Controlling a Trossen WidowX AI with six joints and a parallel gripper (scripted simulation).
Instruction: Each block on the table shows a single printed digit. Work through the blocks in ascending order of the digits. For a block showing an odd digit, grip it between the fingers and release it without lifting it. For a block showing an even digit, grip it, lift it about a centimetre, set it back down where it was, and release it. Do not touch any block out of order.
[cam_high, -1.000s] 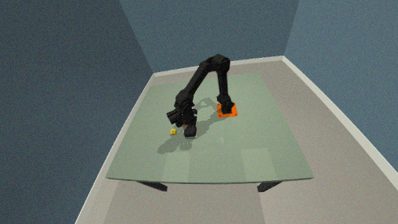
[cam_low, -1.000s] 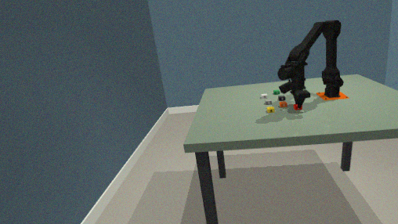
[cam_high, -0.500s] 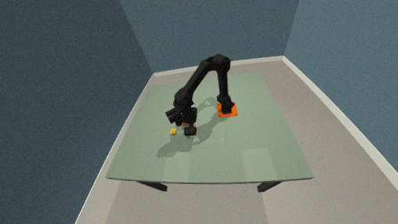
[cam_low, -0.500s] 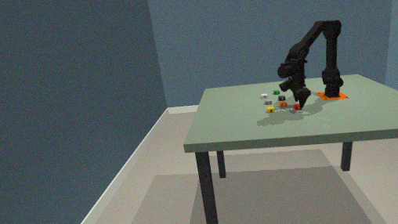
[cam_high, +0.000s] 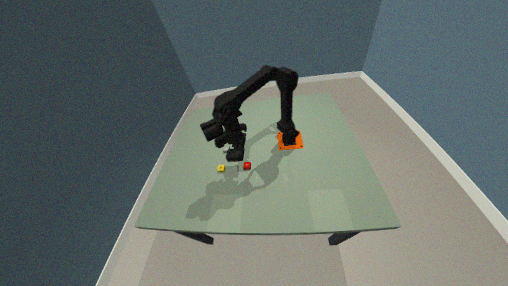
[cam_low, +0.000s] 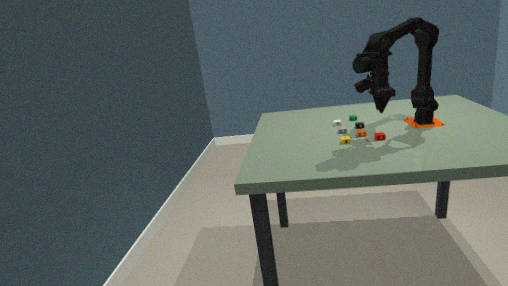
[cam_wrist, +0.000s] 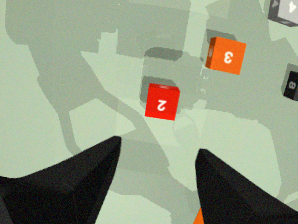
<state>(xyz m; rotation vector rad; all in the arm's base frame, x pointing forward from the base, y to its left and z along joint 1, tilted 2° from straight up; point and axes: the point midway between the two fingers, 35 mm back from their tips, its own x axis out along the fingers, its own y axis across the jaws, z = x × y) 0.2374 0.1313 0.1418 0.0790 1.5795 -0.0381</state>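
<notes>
The orange block is 50 mm ahead of my gripper tip, 60 mm to the right of it and 100 mm below it. The rest, counted from my gripper tip: yellow block (130 mm ahead, 100 mm below); red block (100 mm below); black block (30 mm ahead, 170 mm to the right, 100 mm below).
</notes>
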